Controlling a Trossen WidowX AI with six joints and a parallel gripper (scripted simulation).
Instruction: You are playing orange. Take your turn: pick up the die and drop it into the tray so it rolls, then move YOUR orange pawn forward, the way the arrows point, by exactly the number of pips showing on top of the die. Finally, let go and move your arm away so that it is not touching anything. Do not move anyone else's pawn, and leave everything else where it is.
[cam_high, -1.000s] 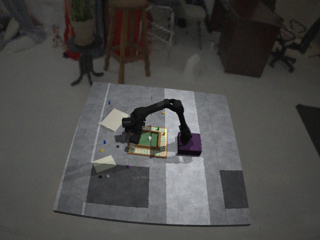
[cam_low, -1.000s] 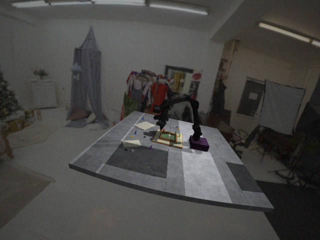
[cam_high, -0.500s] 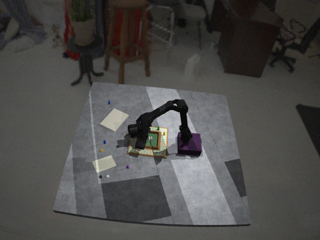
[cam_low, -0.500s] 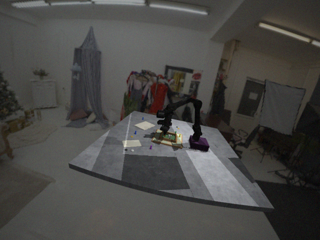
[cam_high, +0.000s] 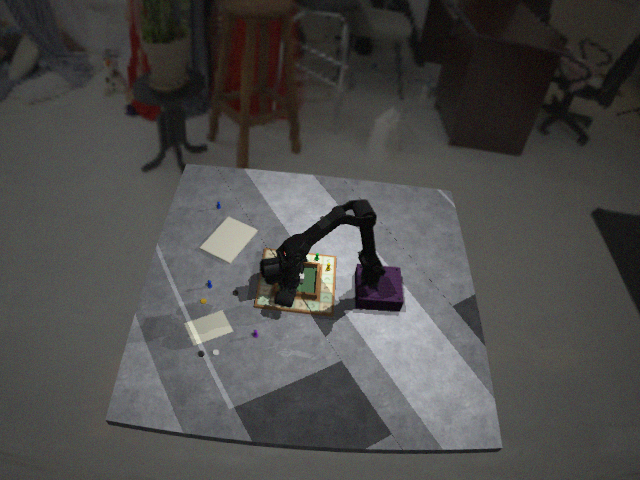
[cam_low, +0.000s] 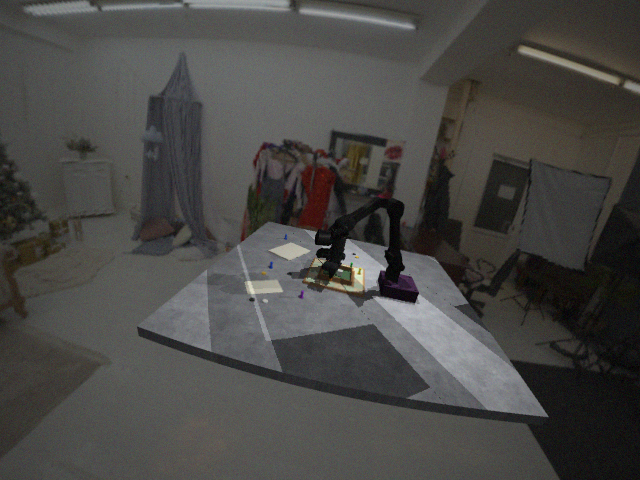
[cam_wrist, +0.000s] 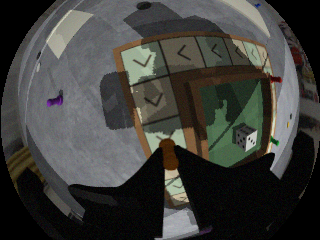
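The orange pawn is 1 cm above my gripper tip. From my gripper tip the other things lie so: yellow pawn: 12 cm behind, 19 cm to the right, 2 cm below; then green tray: 2 cm behind, 11 cm to the right, 4 cm below; then white die: 3 cm behind, 12 cm to the right, 2 cm below.
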